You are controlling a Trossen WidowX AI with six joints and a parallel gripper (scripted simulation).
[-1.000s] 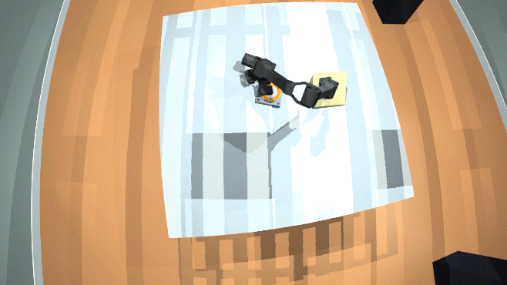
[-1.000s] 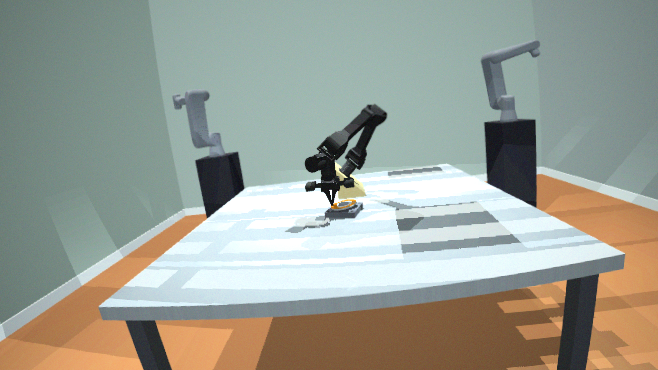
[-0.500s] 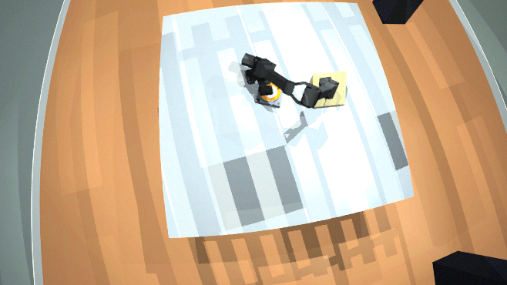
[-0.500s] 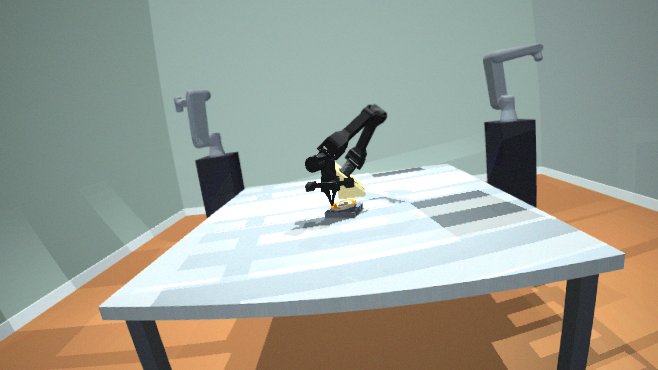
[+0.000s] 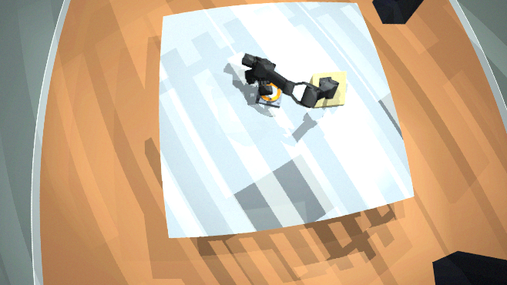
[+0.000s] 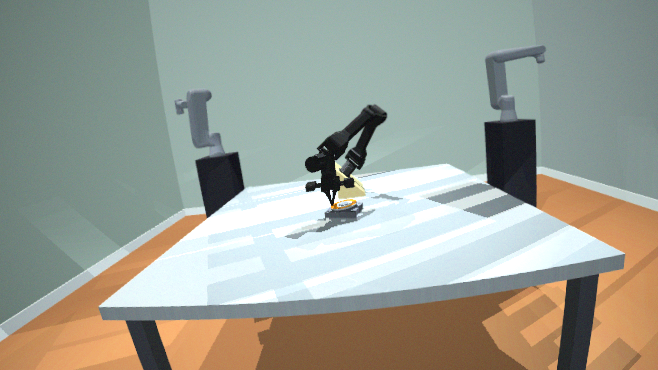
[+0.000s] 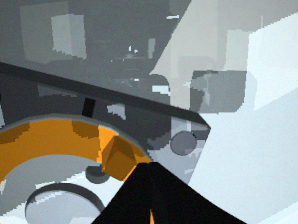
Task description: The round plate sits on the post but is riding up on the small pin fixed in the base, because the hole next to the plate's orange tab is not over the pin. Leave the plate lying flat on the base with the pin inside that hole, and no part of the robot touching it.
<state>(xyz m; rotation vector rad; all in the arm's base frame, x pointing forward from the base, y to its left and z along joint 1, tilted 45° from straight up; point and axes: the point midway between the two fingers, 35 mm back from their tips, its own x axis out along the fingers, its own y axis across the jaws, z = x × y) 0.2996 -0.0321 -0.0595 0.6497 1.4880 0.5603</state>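
Now: the base 4 cm to the left of my gripper tip, 3 cm behind it and 2 cm below it.
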